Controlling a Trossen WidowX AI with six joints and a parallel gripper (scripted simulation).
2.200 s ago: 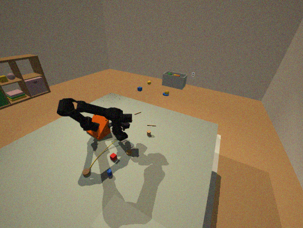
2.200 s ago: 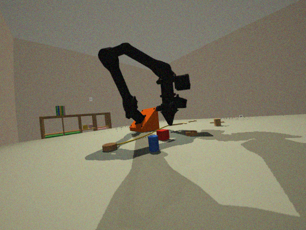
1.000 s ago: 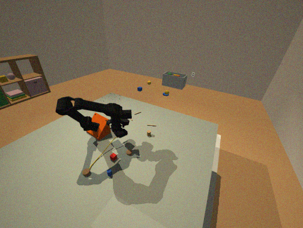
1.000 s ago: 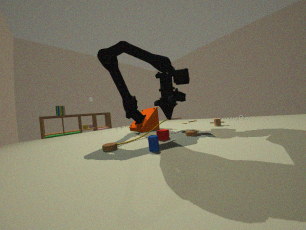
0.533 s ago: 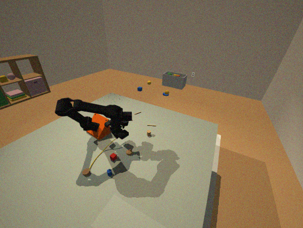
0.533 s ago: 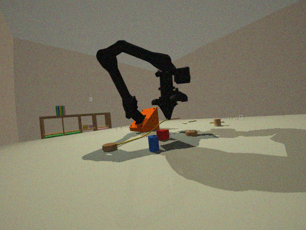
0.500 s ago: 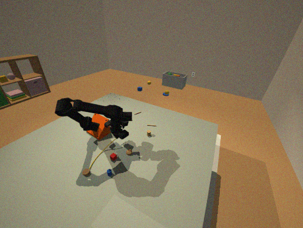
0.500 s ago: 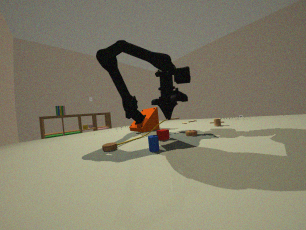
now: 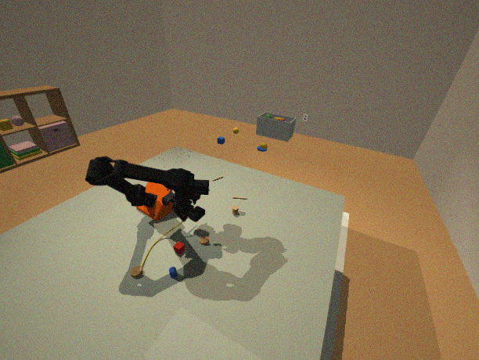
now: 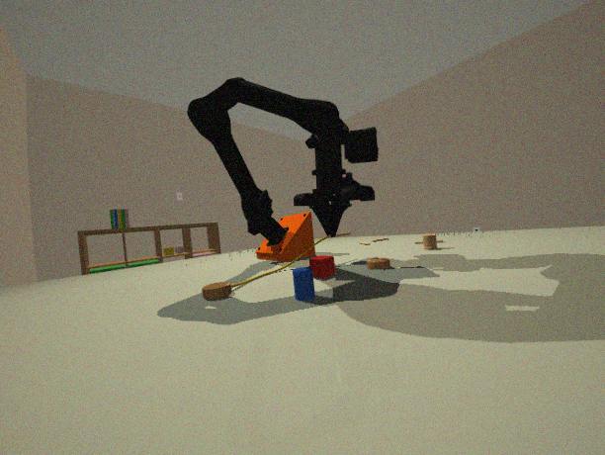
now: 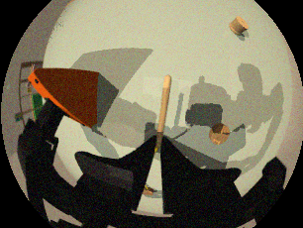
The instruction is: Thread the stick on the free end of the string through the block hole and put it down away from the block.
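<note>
The red block lies 10 cm to the right of my gripper tip, 5 cm ahead of it and 4 cm below it. The rest, counted from my gripper tip: blue cylinder 19 cm to the right, 11 cm ahead, 4 cm below; thin wooden stick 1 cm to the left; small wooden cylinder 21 cm to the left, 14 cm ahead, 4 cm below.
</note>
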